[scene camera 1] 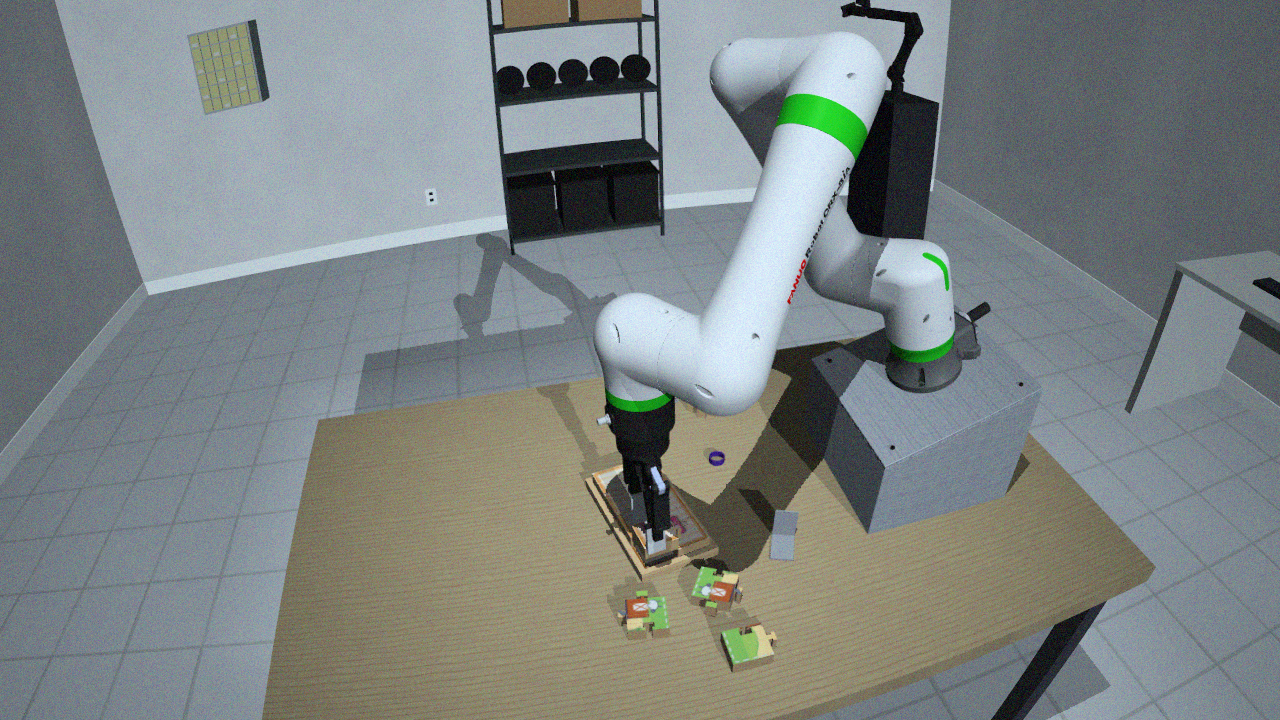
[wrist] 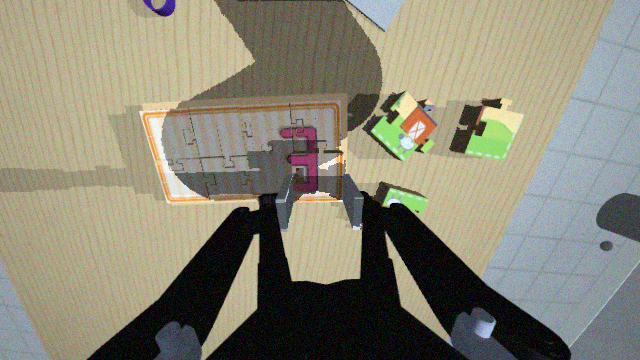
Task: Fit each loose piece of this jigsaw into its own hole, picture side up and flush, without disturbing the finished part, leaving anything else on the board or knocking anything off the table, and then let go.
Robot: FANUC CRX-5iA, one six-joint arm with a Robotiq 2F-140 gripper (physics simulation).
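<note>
The jigsaw board point(scene camera 1: 610, 490) point(wrist: 154, 147) lies in the middle of the table, with an orange border and striped pieces fitted in it. My gripper point(scene camera 1: 656, 535) point(wrist: 318, 186) stands low over the board's near corner and is shut on a striped piece with a magenta shape point(wrist: 308, 176). The piece sits at the corner hole, lined up with the magenta shape on the fitted piece point(wrist: 298, 134) beside it. I cannot tell whether it lies flush. In the scene view the fingers hide the piece.
Three green farm-picture pieces point(scene camera 1: 646, 613) point(scene camera 1: 716, 586) point(scene camera 1: 747, 645) point(wrist: 407, 127) point(wrist: 490, 131) point(wrist: 402, 198) lie loose near the table's front edge. A grey block point(scene camera 1: 783, 535) point(wrist: 376, 8) and a purple ring point(scene camera 1: 716, 457) point(wrist: 158, 5) lie beside the board. The arm's grey pedestal point(scene camera 1: 930, 439) stands at the right.
</note>
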